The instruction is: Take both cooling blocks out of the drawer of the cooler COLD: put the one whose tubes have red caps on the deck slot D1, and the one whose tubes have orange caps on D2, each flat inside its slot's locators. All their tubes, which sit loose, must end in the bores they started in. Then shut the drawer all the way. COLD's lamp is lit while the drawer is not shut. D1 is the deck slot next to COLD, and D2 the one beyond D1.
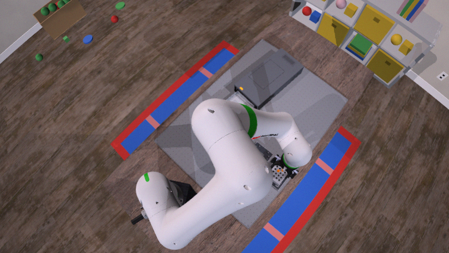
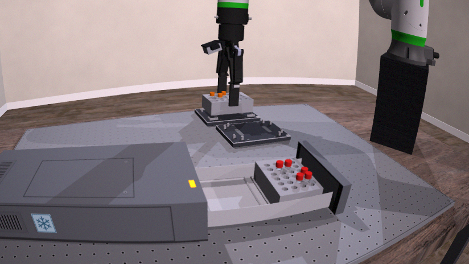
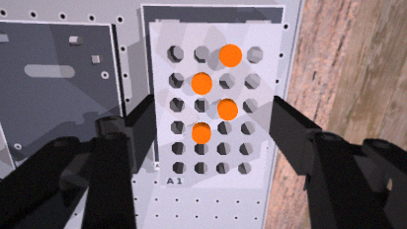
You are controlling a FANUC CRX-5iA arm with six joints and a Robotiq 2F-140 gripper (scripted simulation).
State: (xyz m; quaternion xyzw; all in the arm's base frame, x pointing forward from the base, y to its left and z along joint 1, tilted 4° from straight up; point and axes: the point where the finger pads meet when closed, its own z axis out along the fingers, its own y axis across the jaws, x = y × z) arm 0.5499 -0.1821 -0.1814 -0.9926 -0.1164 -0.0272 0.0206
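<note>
Now: the deck slot D2 7 cm below my hand. Also, from my hand: grey cooler COLD: 17 cm ahead, 47 cm to the left, 3 cm below; then deck slot D1: 5 cm behind, 14 cm to the left, 7 cm below; then drawer: 1 cm behind, 45 cm to the left, 4 cm below.
</note>
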